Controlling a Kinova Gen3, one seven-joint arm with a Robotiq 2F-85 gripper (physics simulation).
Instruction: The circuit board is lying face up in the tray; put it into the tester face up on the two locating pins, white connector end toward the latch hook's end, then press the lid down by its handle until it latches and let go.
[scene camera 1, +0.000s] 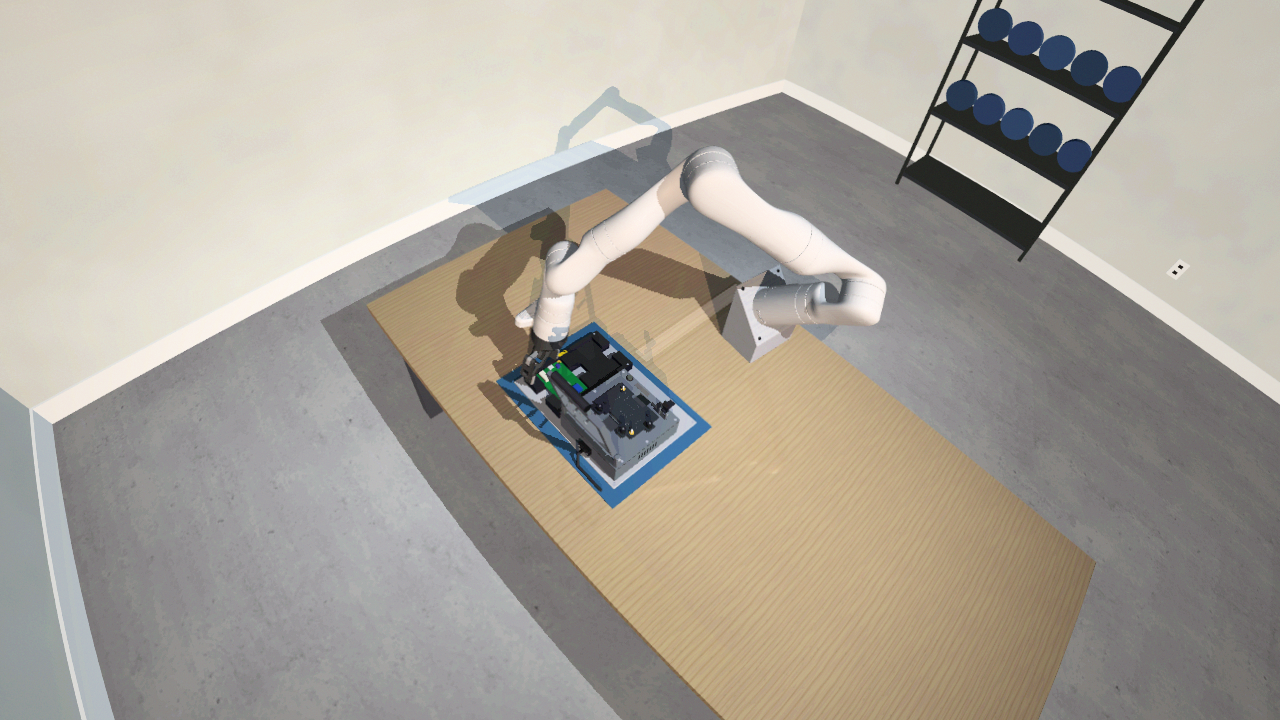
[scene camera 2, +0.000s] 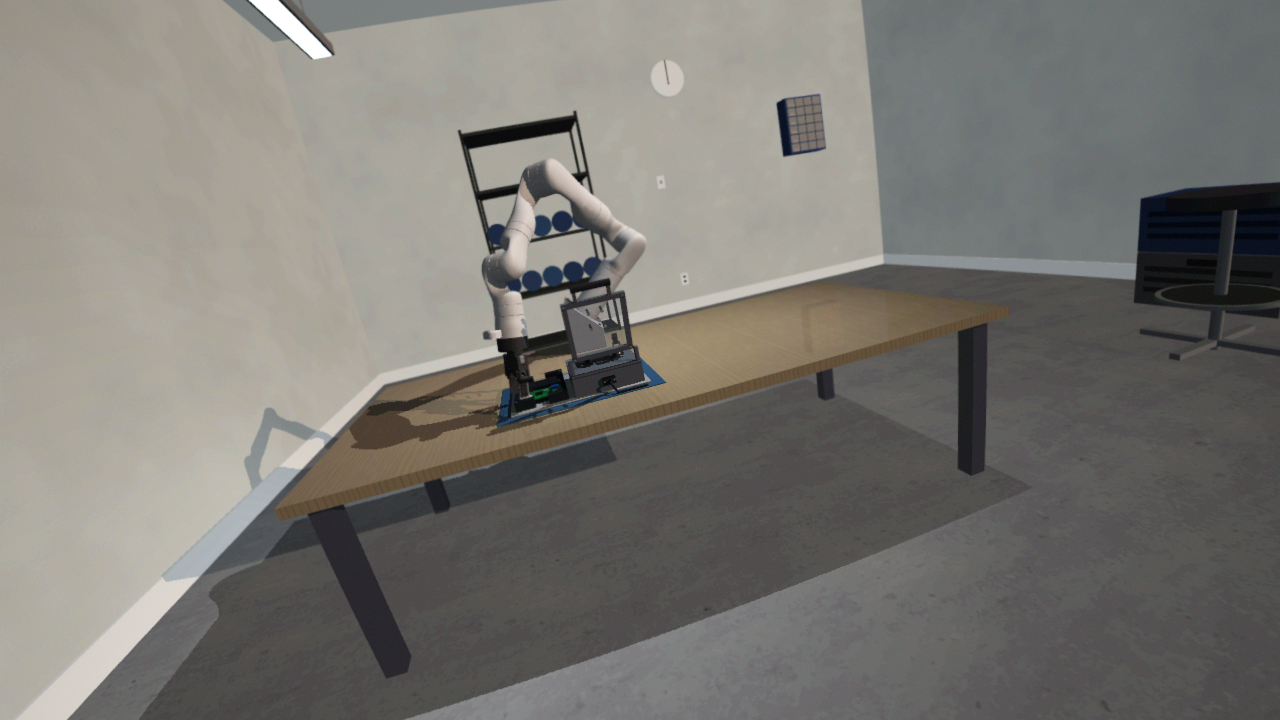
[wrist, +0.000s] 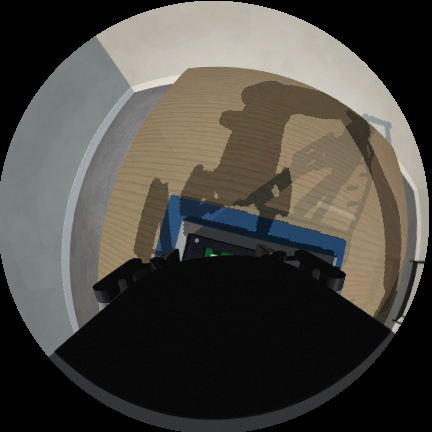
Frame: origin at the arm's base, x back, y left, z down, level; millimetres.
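Seen in the pictures: gripper, fingertip midpoint: (scene camera 1: 541, 369) (scene camera 2: 519, 395); arm's base, link origin: (scene camera 1: 766, 306).
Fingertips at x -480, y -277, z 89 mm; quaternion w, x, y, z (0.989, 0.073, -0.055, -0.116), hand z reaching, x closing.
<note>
Offsets run from my fingertips to a thing's top centre. Level surfaces: height alone.
The green circuit board @(dx +16, dy +52, dz +5 mm) (scene camera 1: 563, 377) (scene camera 2: 542, 390) (wrist: 213, 252) lies in the black tray (scene camera 1: 597, 350) (wrist: 196, 246) on the blue mat @(dz +31 mm) (scene camera 1: 663, 450) (scene camera 2: 652, 377) (wrist: 250, 221). The grey tester (scene camera 1: 626, 460) (scene camera 2: 605, 376) stands beside the tray. Its clear lid @(dx -80, dy +216, dz -194 mm) (scene camera 2: 589, 329) stands upright and open. My gripper (scene camera 1: 536, 365) (scene camera 2: 519, 385) is open and empty. It hangs low over the tray's far end, with its fingers close around the board's end. In the wrist view the gripper's black body hides most of the board and tray.
The wooden table @(dz +33 mm) (scene camera 1: 850, 537) (scene camera 2: 805, 330) carries the mat and the arm's grey base block (scene camera 1: 756, 329). A black shelf rack (scene camera 1: 975, 202) (scene camera 2: 517, 132) with blue balls stands by the wall behind the table.
</note>
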